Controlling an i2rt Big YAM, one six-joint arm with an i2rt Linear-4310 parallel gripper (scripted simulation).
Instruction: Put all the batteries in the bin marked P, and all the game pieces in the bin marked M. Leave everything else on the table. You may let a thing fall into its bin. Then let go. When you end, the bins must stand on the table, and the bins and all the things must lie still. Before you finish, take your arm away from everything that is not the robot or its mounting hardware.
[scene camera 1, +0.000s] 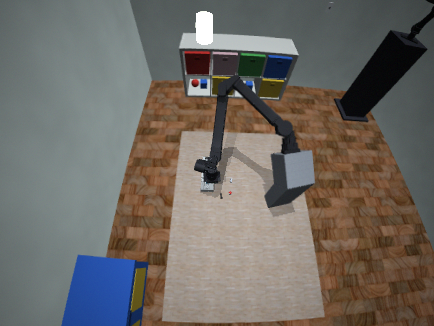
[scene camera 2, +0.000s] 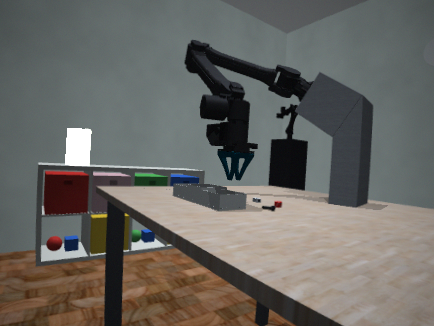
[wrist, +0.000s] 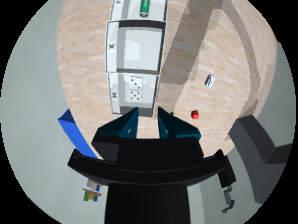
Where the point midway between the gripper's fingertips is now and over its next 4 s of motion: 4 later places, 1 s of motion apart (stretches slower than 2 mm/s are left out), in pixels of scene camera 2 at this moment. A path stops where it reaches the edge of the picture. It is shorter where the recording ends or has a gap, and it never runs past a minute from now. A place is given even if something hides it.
My gripper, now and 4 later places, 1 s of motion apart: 233, 180; 282, 179; 279, 179; 279, 179; 278, 202
